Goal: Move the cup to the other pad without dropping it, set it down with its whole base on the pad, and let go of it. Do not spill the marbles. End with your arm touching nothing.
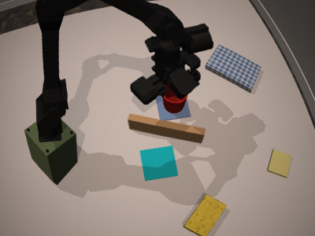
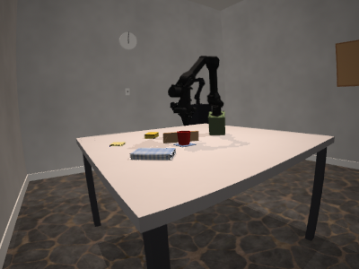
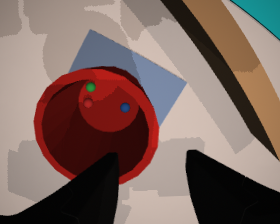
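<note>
Right now my hand is 11 cm above the red cup, 3 cm short of it and 1 cm to the right of it. Also, from my hand: green marble 12 cm below, 5 cm ahead; red marble 12 cm below, 5 cm ahead, 2 cm to the left; blue marble 12 cm below, 2 cm ahead, 1 cm to the left.
</note>
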